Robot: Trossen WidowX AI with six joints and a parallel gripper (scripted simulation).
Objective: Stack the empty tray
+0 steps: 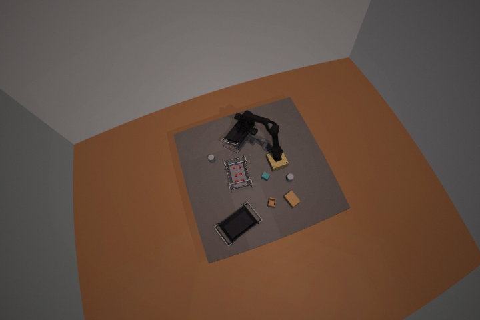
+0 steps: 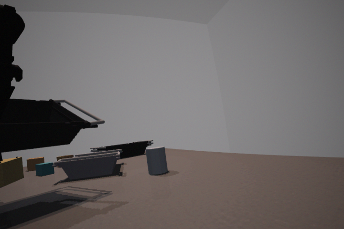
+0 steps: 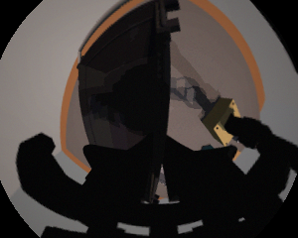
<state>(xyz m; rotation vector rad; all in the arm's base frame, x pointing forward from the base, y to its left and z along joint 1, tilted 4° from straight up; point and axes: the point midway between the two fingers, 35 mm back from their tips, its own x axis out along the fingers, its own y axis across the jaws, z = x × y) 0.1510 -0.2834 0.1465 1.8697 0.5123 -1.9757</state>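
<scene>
The black tray lies 70 mm to the right of my gripper tip and 40 mm ahead of it. Also, from my gripper tip: tan box (610 mm to the left, 160 mm below, 80 mm ahead); teal block (380 mm to the left, 160 mm below, 20 mm ahead); flat tan block (670 mm to the left, 150 mm below, 80 mm behind).
</scene>
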